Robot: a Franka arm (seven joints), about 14 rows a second.
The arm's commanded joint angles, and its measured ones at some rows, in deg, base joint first. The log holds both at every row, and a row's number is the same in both.
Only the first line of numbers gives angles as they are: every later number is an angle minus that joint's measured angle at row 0.
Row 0, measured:
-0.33, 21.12, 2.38, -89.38, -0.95, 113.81, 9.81
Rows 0 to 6, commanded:
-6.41, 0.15, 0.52, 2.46, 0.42, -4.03, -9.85
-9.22, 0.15, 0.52, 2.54, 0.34, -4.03, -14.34
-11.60, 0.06, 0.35, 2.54, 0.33, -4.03, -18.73
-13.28, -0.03, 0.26, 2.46, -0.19, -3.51, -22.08
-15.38, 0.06, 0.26, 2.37, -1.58, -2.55, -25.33
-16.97, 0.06, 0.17, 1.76, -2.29, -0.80, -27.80
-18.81, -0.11, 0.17, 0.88, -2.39, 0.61, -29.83
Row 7, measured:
-16.38, 0.03, -0.71, 1.67, -1.24, -1.56, -26.41
